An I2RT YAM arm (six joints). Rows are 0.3 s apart.
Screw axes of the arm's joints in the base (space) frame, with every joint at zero. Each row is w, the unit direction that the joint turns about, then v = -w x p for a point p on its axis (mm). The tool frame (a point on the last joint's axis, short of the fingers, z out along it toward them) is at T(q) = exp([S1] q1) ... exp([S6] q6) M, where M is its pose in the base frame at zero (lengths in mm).
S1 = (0, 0, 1, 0, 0, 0)
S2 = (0, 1, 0, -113.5, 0, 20)
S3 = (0, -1, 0, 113.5, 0, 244)
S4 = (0, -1, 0, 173.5, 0, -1)
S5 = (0, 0, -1, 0, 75, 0)
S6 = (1, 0, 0, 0, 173.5, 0)
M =
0 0 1 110.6
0 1 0 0
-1 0 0 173.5
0 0 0 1
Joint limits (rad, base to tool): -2.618..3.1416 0..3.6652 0..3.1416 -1.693..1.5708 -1.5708..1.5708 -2.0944..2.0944
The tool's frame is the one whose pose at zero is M.
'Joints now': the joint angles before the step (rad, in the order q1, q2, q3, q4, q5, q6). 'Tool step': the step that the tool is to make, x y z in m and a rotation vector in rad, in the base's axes. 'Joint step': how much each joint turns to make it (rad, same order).
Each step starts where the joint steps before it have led.
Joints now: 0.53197 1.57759 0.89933 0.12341 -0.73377 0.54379
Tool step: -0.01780 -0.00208 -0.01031 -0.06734 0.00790 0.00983
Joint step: 0.02631 -0.04081 -0.05644 -0.05647 0.04348 -0.04654
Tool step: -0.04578 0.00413 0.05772 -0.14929 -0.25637 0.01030
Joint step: 0.12322 -0.22889 0.05300 -0.25900 0.24834 -0.18463
